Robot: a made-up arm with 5 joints. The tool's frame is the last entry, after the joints.
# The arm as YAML. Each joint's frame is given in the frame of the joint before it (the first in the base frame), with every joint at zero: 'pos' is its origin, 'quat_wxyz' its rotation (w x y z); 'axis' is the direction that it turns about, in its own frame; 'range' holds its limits. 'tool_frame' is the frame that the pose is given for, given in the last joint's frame.
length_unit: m
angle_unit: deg
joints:
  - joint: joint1
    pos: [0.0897, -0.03, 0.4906]
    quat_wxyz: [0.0, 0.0, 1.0, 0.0]
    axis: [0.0, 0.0, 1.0]
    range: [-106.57, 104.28]
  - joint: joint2
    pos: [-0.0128, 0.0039, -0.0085]
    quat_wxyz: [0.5, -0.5, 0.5, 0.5]
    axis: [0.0, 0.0, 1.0]
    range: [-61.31, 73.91]
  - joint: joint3
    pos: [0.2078, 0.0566, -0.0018]
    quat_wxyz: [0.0, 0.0, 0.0, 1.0]
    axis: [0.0, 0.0, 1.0]
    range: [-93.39, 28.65]
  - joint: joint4
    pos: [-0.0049, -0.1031, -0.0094]
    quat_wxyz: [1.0, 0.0, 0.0, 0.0]
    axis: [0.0, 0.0, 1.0]
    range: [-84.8, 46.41]
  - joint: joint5
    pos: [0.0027, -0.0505, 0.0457]
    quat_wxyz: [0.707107, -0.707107, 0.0, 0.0]
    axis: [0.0, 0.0, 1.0]
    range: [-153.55, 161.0]
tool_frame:
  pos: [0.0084, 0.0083, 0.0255]
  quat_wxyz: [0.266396, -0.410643, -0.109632, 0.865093]
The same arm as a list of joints. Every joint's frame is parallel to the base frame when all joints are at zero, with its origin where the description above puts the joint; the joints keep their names.
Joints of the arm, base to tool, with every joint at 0 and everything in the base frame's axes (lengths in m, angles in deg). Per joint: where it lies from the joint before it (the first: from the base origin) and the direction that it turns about. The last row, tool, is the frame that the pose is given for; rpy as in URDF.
joint1: origin 0.0897 -0.03 0.4906 axis -z
joint2: origin 0.0128 0.0039 0.0085 axis +y
joint3: origin 0.0566 -0.0018 0.2078 axis +y
joint4: origin 0.1031 -0.0094 0.0049 axis +y
joint5: origin 0.0505 0.0457 -0.0027 axis -x
tool: origin -0.0255 -0.0083 -0.0084 rpy 25.75 -31.39 -40.2
Joint limits (deg, base to tool): -106.57..104.28 -61.31..73.91 -93.39..28.65 -84.8..46.41 -153.55..161

